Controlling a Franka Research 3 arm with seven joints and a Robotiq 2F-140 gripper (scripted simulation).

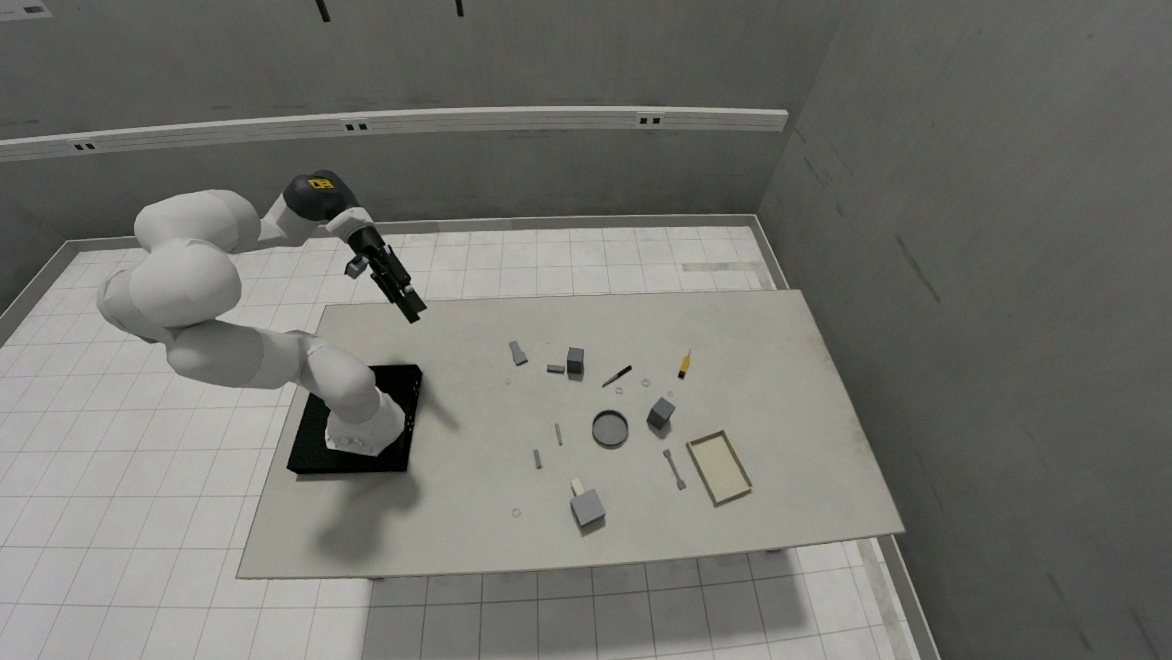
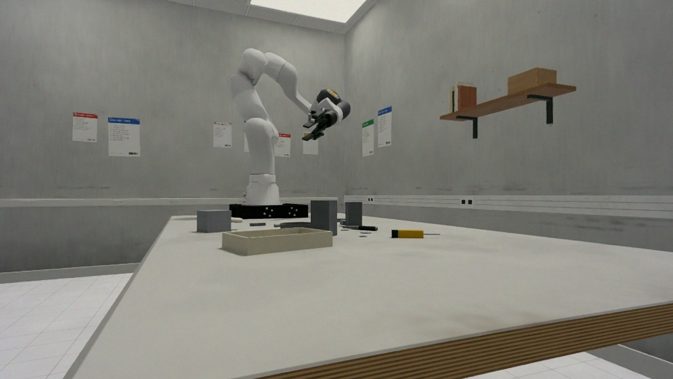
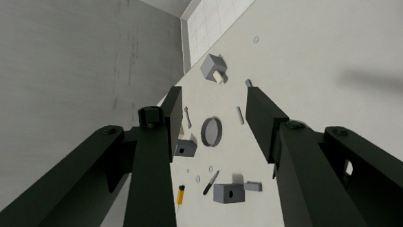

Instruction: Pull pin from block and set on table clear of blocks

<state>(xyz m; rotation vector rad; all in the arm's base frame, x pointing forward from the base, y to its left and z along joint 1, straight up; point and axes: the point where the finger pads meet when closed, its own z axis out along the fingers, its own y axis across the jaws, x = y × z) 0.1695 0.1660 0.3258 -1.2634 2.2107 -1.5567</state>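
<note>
Now: hand 34 cm short of the short rod, 20 cm to the left of it and 38 cm above it. Round my hand: wrench (66 cm ahead, 33 cm to the right, 38 cm below); then flat grey bar (28 cm ahead, 27 cm to the right, 38 cm below); then round dish (49 cm ahead, 20 cm to the right, 37 cm below).
</note>
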